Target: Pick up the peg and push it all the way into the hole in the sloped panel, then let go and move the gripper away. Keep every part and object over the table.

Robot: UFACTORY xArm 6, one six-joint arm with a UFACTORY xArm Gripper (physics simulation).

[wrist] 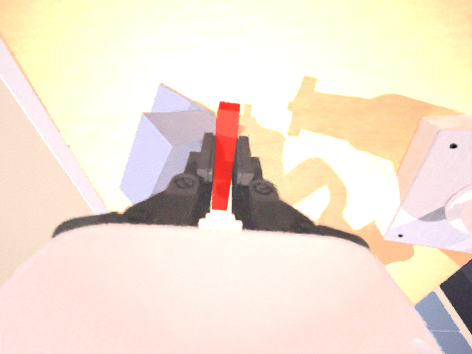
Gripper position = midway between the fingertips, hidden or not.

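Red peg (pixel 228 113), visible. My gripper (pixel 224 154), visible too.
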